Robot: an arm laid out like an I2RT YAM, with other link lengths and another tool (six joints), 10 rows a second.
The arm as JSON. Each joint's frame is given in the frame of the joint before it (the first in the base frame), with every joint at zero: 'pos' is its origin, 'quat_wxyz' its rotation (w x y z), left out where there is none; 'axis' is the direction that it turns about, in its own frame. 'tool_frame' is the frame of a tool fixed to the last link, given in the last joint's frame.
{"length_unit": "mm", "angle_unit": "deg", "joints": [
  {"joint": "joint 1", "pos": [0.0, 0.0, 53.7], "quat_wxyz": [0.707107, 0.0, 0.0, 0.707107], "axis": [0.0, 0.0, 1.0]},
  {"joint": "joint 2", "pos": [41.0, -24.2, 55.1], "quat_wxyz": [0.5, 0.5, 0.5, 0.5], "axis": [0.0, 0.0, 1.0]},
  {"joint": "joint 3", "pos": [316.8, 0.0, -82.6], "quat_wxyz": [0.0, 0.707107, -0.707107, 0.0], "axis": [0.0, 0.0, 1.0]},
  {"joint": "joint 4", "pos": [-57.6, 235.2, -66.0], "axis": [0.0, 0.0, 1.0]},
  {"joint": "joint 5", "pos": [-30.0, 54.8, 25.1], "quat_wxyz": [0.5, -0.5, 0.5, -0.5], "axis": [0.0, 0.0, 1.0]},
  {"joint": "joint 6", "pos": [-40.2, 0.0, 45.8], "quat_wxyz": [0.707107, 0.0, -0.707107, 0.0], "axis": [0.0, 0.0, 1.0]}
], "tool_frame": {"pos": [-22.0, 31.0, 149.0], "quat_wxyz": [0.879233, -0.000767, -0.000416, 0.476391]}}
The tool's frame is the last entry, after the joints.
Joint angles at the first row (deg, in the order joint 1, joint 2, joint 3, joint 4, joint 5, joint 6):
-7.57, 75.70, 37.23, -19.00, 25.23, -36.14
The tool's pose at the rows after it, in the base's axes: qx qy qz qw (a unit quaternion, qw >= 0); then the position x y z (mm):
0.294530 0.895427 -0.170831 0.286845 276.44 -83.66 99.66
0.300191 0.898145 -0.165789 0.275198 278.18 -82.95 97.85
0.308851 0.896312 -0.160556 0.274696 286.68 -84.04 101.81
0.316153 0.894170 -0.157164 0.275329 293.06 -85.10 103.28
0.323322 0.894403 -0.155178 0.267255 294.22 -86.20 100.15
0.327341 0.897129 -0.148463 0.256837 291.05 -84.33 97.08
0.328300 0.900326 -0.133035 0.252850 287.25 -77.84 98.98
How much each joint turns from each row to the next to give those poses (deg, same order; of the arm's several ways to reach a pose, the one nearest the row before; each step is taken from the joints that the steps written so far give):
-0.40, 1.31, 1.01, -0.84, -0.74, 0.74
-0.28, 1.27, 1.20, -1.42, -0.72, 0.81
-0.26, 1.36, 2.08, -0.87, -0.46, 0.96
-0.16, 1.09, 1.18, -0.11, -0.22, 0.83
-0.37, 1.09, 0.52, -0.46, -0.33, 0.75
-0.37, 0.22, 0.05, -1.03, -1.00, 0.48
-0.04, -1.09, 0.00, -1.46, -1.82, 0.46

